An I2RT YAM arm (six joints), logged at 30 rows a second.
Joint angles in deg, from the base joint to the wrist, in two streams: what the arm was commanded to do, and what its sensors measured. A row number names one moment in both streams.
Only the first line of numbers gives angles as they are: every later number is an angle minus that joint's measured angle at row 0.
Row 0, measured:
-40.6, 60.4, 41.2, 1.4, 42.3, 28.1
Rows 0 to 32, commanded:
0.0, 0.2, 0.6, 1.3, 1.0, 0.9
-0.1, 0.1, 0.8, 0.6, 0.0, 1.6
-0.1, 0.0, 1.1, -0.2, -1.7, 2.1
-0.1, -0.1, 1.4, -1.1, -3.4, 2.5
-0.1, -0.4, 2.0, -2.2, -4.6, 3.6
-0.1, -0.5, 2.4, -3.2, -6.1, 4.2
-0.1, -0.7, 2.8, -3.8, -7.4, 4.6
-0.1, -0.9, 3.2, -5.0, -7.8, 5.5
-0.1, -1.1, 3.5, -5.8, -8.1, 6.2
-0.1, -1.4, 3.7, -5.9, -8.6, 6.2
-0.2, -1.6, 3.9, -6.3, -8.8, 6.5
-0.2, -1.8, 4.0, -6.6, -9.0, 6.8
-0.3, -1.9, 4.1, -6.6, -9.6, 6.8
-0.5, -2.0, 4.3, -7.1, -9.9, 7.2
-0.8, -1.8, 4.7, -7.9, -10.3, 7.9
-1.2, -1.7, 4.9, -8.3, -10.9, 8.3
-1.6, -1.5, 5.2, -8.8, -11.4, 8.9
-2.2, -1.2, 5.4, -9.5, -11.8, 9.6
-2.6, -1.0, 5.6, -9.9, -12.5, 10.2
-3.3, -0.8, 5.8, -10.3, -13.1, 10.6
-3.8, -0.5, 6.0, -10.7, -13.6, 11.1
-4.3, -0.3, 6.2, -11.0, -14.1, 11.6
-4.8, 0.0, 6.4, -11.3, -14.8, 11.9
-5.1, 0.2, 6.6, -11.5, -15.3, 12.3
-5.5, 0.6, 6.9, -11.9, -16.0, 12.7
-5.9, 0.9, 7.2, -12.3, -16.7, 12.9
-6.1, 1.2, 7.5, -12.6, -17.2, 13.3
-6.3, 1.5, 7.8, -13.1, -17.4, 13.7
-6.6, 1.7, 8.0, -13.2, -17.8, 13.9
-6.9, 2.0, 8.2, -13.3, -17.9, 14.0
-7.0, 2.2, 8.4, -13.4, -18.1, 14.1
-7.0, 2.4, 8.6, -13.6, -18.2, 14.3
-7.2, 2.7, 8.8, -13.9, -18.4, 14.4
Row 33, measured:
-6.9, 2.1, 7.7, -12.3, -17.2, 13.1
